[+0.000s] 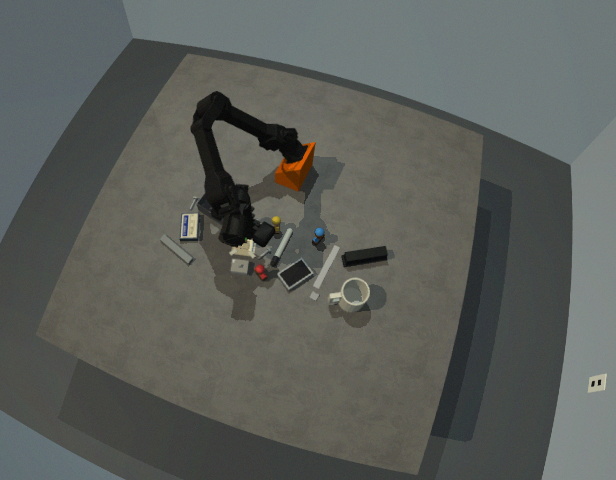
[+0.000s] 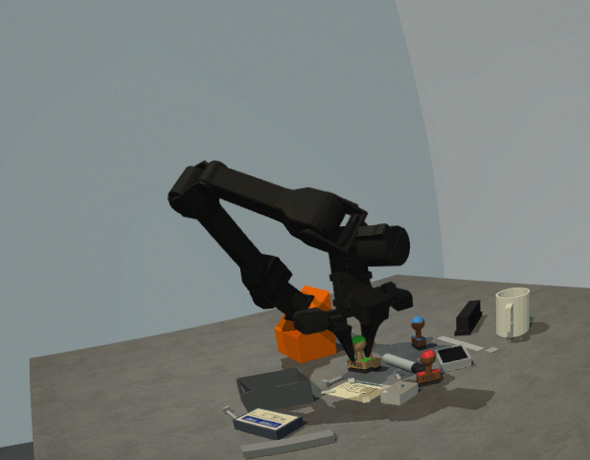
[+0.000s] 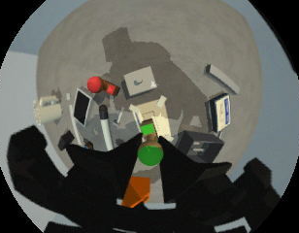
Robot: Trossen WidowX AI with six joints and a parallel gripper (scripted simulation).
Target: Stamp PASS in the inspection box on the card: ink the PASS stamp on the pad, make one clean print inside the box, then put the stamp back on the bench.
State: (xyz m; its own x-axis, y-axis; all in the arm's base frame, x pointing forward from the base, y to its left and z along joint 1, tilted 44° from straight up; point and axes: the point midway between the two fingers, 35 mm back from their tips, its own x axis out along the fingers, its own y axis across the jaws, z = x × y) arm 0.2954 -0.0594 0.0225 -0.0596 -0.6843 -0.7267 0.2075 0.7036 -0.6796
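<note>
The cream card is 10 mm behind my gripper tip and 60 mm below it. The rest, counted from my gripper tip: yellow-topped HOLD stamp 80 mm behind, 70 mm to the left, 40 mm below; marker 110 mm to the left, 50 mm below; green-topped PASS stamp right at my gripper tip.
</note>
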